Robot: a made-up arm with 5 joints. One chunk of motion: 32 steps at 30 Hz.
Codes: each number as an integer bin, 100 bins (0 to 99) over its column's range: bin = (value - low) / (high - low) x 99, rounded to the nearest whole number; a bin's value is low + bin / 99 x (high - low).
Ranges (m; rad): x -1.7..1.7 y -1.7..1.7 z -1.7..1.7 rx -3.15..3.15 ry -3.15..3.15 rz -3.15..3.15
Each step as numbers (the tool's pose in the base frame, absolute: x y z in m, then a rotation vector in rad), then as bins.
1 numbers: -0.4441 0.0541 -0.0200 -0.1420 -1.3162 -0.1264
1 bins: 37 51 49 47 29 48
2 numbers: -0.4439 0.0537 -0.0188 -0.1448 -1.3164 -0.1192
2 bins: 37 51 49 47 29 48
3 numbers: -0.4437 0.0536 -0.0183 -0.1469 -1.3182 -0.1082
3 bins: 37 51 49 47 29 48
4 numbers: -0.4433 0.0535 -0.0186 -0.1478 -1.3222 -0.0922
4 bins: 37 51 49 47 29 48
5 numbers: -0.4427 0.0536 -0.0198 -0.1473 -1.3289 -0.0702
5 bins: 37 51 49 47 29 48
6 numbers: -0.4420 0.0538 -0.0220 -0.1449 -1.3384 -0.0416
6 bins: 37 51 49 47 28 49
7 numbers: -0.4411 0.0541 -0.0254 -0.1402 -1.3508 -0.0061
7 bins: 37 51 49 47 28 49
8 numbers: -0.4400 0.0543 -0.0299 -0.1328 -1.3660 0.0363
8 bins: 37 51 49 47 28 50
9 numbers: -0.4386 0.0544 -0.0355 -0.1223 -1.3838 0.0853
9 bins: 37 51 48 48 28 51
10 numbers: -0.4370 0.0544 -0.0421 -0.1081 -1.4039 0.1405
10 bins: 37 51 48 48 27 52
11 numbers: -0.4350 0.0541 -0.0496 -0.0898 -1.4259 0.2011
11 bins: 37 51 48 48 27 53
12 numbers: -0.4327 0.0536 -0.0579 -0.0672 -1.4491 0.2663
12 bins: 37 51 48 48 27 54
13 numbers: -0.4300 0.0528 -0.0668 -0.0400 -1.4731 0.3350
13 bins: 37 51 48 49 26 55
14 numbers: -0.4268 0.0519 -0.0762 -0.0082 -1.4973 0.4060
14 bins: 37 51 47 49 26 56
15 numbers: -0.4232 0.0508 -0.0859 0.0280 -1.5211 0.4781
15 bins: 37 51 47 50 26 57
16 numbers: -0.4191 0.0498 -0.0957 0.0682 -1.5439 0.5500
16 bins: 37 51 47 51 25 58
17 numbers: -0.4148 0.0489 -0.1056 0.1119 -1.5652 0.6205
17 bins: 37 51 46 51 25 59
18 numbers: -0.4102 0.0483 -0.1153 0.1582 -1.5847 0.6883
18 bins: 38 51 46 52 25 60
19 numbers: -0.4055 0.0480 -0.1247 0.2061 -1.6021 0.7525
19 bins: 38 51 46 53 24 61
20 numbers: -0.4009 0.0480 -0.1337 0.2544 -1.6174 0.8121
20 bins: 38 51 46 53 24 62
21 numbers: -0.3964 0.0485 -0.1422 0.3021 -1.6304 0.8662
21 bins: 38 51 45 54 24 63
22 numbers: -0.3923 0.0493 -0.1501 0.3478 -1.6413 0.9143
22 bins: 38 51 45 55 24 64
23 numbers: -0.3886 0.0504 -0.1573 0.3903 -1.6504 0.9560
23 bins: 38 51 45 56 24 65
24 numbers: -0.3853 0.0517 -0.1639 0.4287 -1.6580 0.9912
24 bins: 38 51 45 56 23 65
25 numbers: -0.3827 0.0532 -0.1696 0.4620 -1.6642 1.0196
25 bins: 38 51 45 57 23 66
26 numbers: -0.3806 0.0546 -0.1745 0.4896 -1.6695 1.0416
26 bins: 38 51 44 57 23 66
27 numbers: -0.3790 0.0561 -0.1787 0.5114 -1.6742 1.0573
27 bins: 38 51 44 58 23 66
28 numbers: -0.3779 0.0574 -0.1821 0.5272 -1.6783 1.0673
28 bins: 38 51 44 58 23 66
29 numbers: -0.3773 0.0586 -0.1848 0.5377 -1.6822 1.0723
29 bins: 39 51 44 58 23 66
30 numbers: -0.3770 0.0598 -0.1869 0.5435 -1.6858 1.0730
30 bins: 39 51 44 58 23 66
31 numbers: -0.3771 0.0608 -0.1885 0.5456 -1.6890 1.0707
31 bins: 39 51 44 58 23 66
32 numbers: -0.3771 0.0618 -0.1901 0.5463 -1.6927 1.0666
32 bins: 39 51 44 58 23 66
